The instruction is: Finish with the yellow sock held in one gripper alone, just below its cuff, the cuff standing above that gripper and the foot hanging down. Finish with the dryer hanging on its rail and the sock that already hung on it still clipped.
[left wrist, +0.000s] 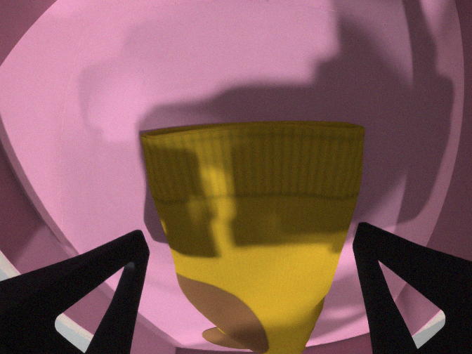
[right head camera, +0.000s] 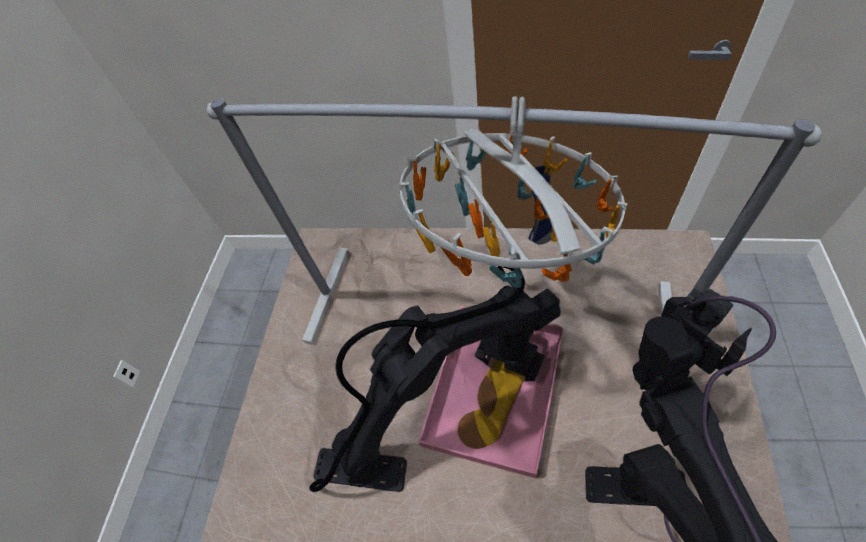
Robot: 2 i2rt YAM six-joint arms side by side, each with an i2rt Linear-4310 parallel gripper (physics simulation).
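The yellow sock (right head camera: 506, 397) (left wrist: 260, 220) with brown heel and toe patches lies flat in the pink tray (right head camera: 475, 461). Its ribbed cuff is towards the back. My left gripper (left wrist: 249, 242) is open above the sock, one finger on each side of it just below the cuff; in the head view the wrist hides the cuff. My right gripper (right head camera: 729, 357) is open and empty, off to the right of the tray. The round white dryer (right head camera: 542, 185) hangs by its hook on the grey rail (right head camera: 357, 111). A dark blue sock (right head camera: 542, 230) hangs clipped on it.
Orange, teal and yellow clips hang around the dryer ring, low over the left forearm and wrist. The rail's posts (right head camera: 274, 198) (right head camera: 750, 210) stand at both sides of the table (right head camera: 268, 421). A brown door (right head camera: 613, 70) is behind.
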